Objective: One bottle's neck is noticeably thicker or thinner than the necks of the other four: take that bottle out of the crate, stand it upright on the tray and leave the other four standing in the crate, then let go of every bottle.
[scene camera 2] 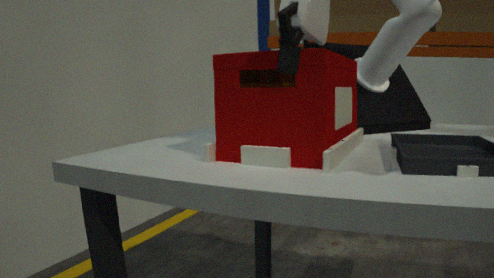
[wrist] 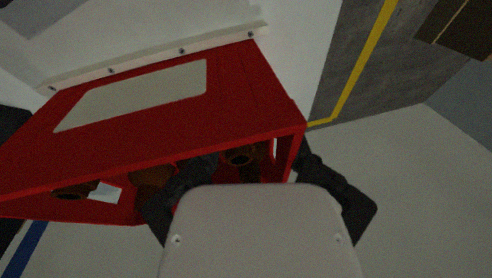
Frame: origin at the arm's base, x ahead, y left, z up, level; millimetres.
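Seen in the pictures: arm's base, origin of the base link: (scene camera 2: 369, 75).
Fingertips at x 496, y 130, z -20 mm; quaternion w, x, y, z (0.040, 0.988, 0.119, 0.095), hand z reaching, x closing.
Observation:
Offsets run from my fingertips to a thing's middle. "spot": to the spot under its first point. Level surfaces: height alone.
The red crate @(dy -75, dx -87, dz -44 mm) (scene camera 2: 270, 115) (wrist: 165, 135) stands upright on the table. Brown bottles stand partly hidden inside it: in the wrist view, a bottle @(dy -4, dx -17, dz -46 mm) (wrist: 239, 153) at the right end, a bottle @(dy -148, dx -150, dz -46 mm) (wrist: 151, 176) further left and a bottle @(dy -59, dx -184, dz -46 mm) (wrist: 75, 190) at the far left. Other bottles are hidden by the wall, and I cannot tell which neck differs. My gripper (scene camera 2: 289, 56) (wrist: 252, 132) is open and empty at the crate's rim. One finger is inside beside the right-end bottle; the other is outside the end wall with the handle slot. The dark tray @(spot: dy +202, dx -47, dz -121 mm) (scene camera 2: 430, 167) is at the right, with no bottle visible on it.
Low white strips (scene camera 2: 265, 156) (wrist: 150, 59) edge the crate's base on the table @(dz -132 mm) (scene camera 2: 200, 182). A black slanted panel (scene camera 2: 395, 107) stands behind the crate. The white arm link (scene camera 2: 400, 42) passes above it. The table's front edge is near the crate.

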